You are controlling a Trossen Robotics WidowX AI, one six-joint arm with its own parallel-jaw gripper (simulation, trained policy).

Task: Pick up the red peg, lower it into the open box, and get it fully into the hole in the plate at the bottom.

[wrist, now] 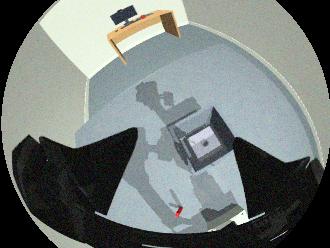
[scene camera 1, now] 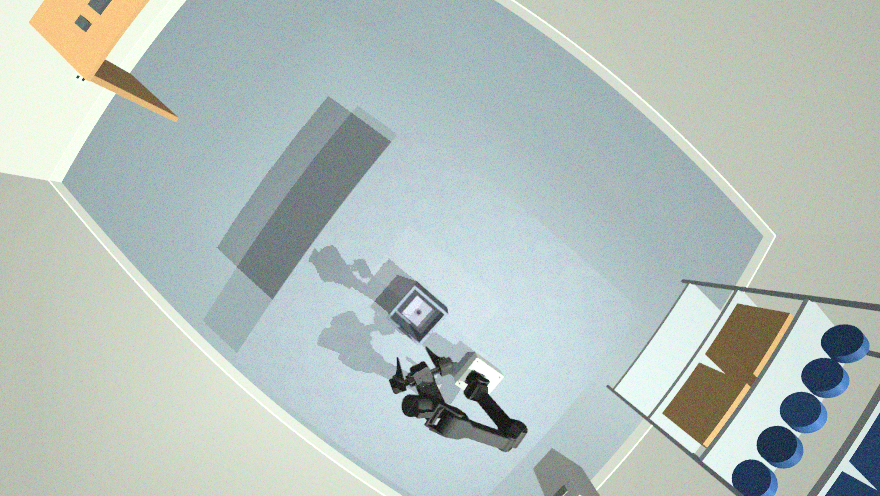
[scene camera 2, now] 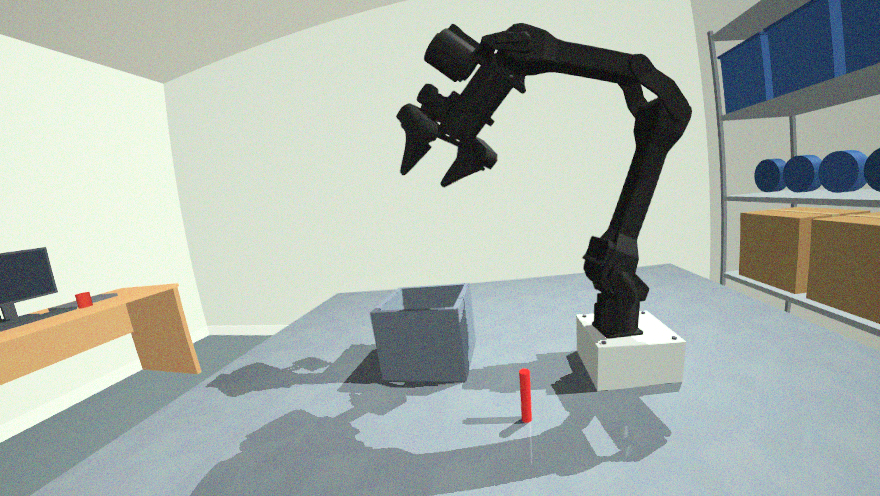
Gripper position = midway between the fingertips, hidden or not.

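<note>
My gripper point(scene camera 2: 423, 180) is visible, also in the wrist view point(wrist: 188, 137) and in scene camera 1 point(scene camera 1: 411, 352). A grey box point(scene camera 1: 396, 316) is present. There is a pale plate point(wrist: 206, 136); scene camera 2 does not show the plate, hidden by the grey box.
</note>
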